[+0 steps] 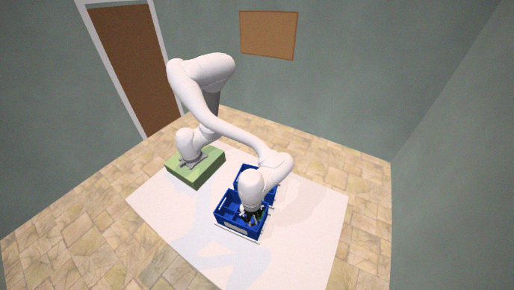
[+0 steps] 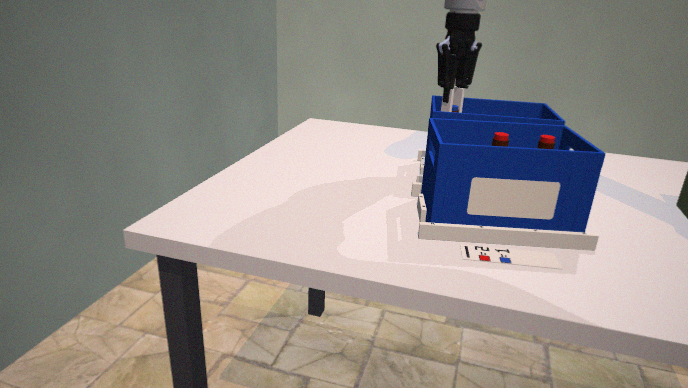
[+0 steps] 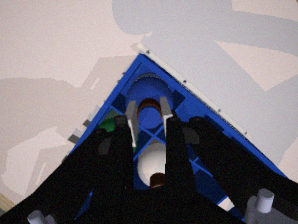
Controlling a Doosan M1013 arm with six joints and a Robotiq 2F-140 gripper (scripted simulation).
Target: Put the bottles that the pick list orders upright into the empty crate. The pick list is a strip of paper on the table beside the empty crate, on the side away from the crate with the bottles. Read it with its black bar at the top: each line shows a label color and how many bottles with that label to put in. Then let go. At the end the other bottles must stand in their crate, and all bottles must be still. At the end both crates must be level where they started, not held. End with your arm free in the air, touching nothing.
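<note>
Right now my hand is 8 cm above the blue bottle. From my hand the other things lie so: white bottle (11 cm behind, 6 cm to the left, 8 cm below); red bottle (14 cm behind, 21 cm to the left, 8 cm below); green-label bottle (2 cm behind, 9 cm to the left, 8 cm below).
</note>
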